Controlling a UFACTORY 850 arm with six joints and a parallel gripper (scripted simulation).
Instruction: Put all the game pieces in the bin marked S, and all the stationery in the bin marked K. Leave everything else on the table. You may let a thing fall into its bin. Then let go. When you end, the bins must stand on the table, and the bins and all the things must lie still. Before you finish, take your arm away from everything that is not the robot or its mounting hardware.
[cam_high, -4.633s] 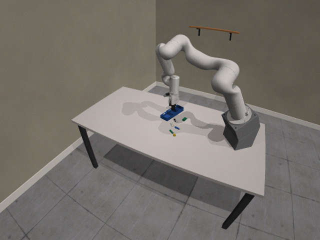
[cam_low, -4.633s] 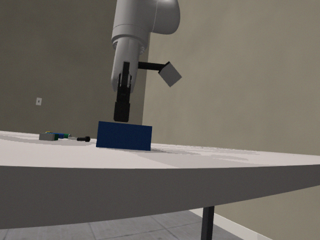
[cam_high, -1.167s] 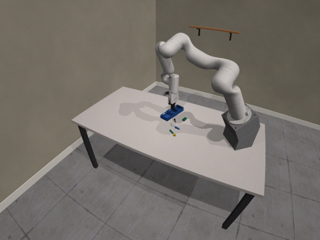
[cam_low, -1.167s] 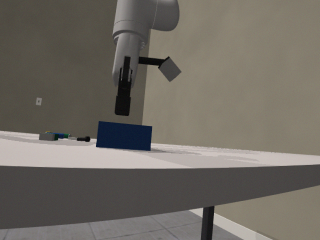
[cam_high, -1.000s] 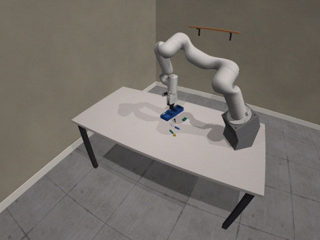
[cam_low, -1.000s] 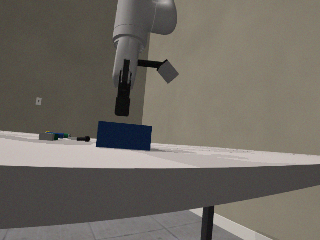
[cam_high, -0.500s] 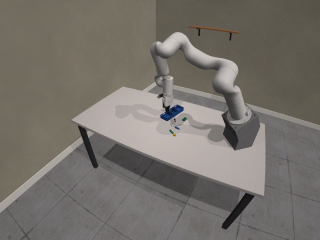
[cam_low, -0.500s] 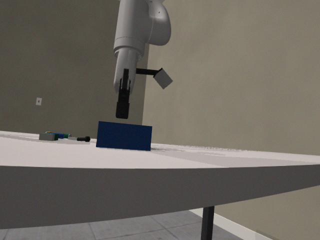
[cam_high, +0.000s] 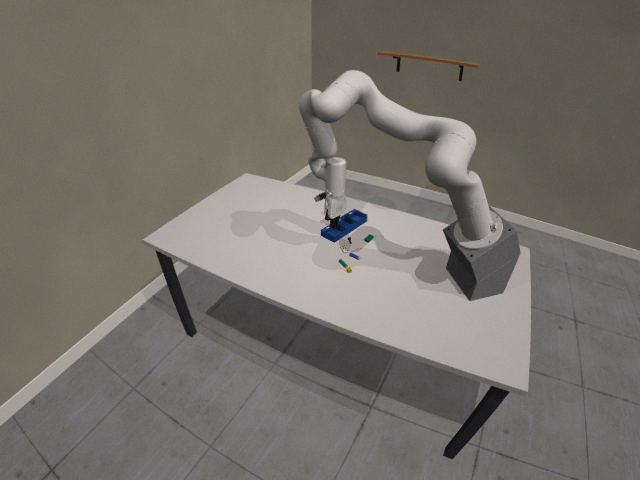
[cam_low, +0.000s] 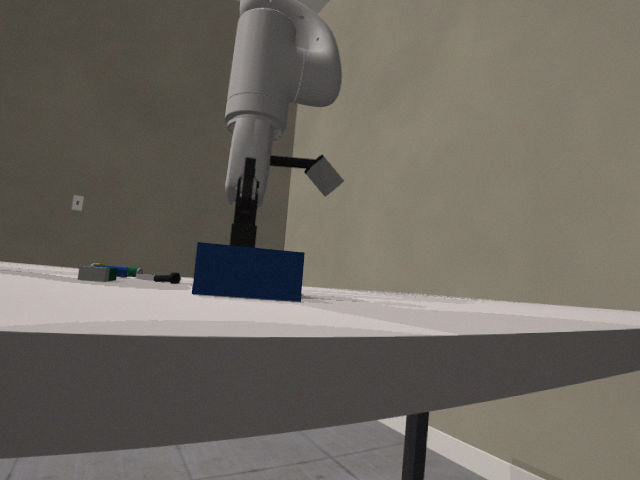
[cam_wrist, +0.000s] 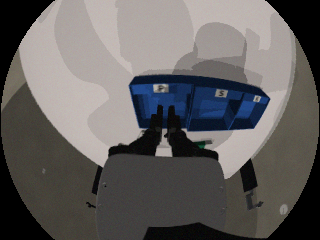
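Now: the green block 150 mm behind my hand, 100 mm to the right of it and 60 mm below it. Round my hand: white domino 110 mm behind, 60 mm to the left, 60 mm below; then black bolt 90 mm behind, 60 mm below, 10 mm to the right; then blue bin 80 mm to the right, 40 mm below.
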